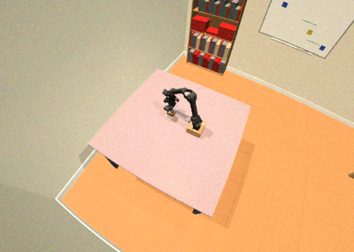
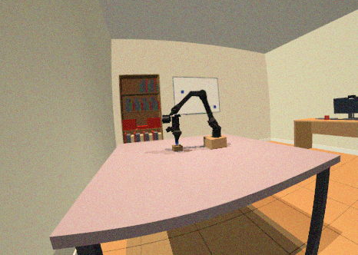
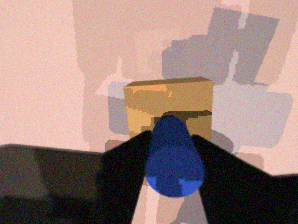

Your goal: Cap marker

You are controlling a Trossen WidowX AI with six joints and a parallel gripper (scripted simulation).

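The blue marker cap lies 10 mm above my gripper tip. Also, from my gripper tip: holder block 50 mm below.
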